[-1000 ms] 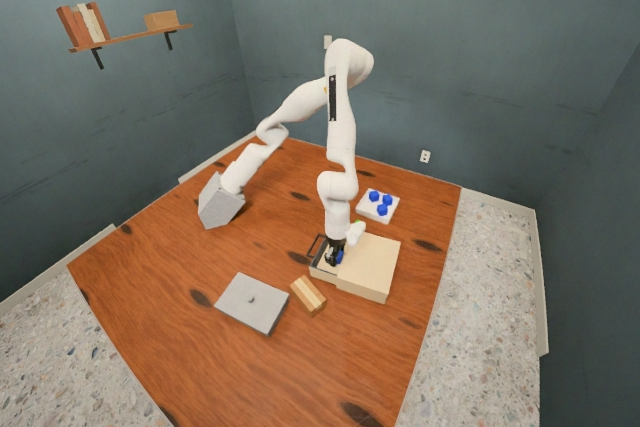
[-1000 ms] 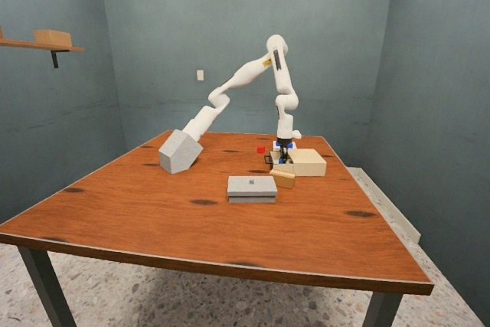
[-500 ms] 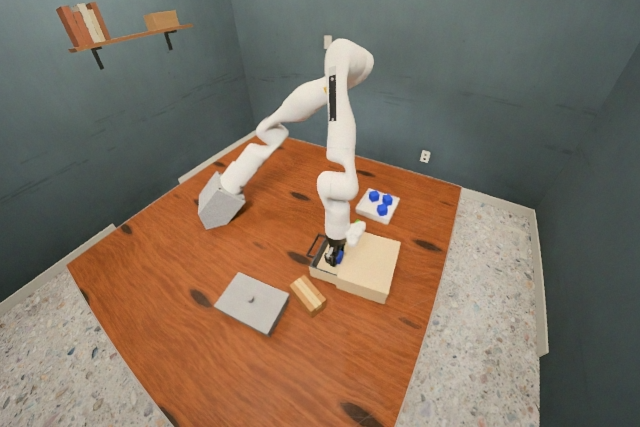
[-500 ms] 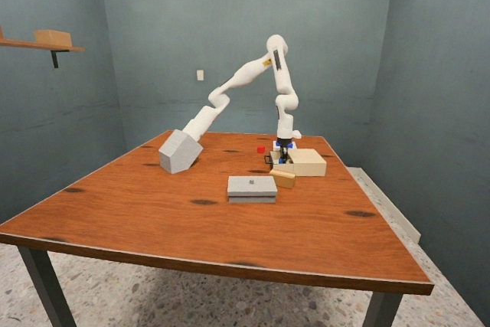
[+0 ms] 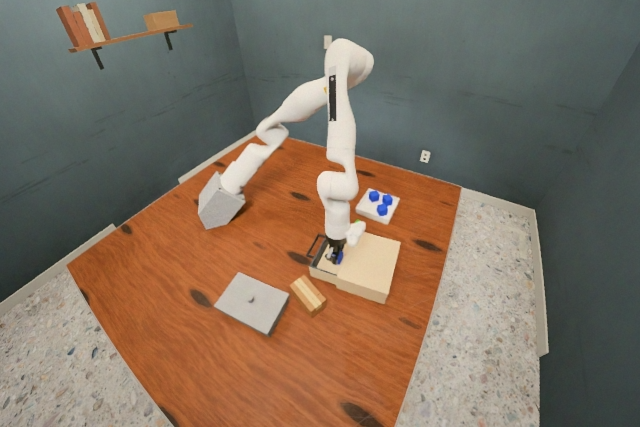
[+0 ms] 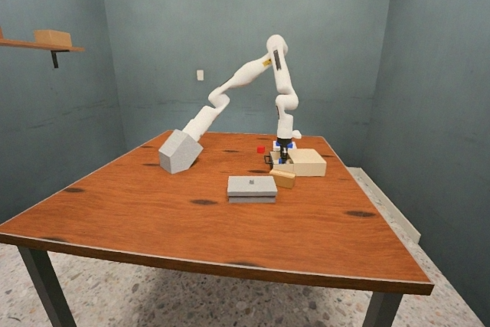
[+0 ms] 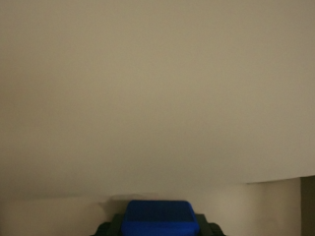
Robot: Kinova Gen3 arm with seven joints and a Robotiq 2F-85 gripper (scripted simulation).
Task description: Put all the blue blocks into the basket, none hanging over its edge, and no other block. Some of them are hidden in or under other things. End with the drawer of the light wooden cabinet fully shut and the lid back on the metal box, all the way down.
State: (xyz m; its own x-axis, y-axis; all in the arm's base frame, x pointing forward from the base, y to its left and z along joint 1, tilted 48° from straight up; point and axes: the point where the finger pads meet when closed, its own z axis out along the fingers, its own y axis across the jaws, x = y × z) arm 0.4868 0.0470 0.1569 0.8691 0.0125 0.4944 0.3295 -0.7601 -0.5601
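The light wooden cabinet lies 50 mm ahead of my hand and 30 mm to the left of it. The rest, counted from my hand: small box 160 mm to the right, 40 mm ahead; then green block 160 mm to the left, 50 mm behind, 20 mm below; then red block 190 mm behind, 180 mm to the left, 20 mm below.
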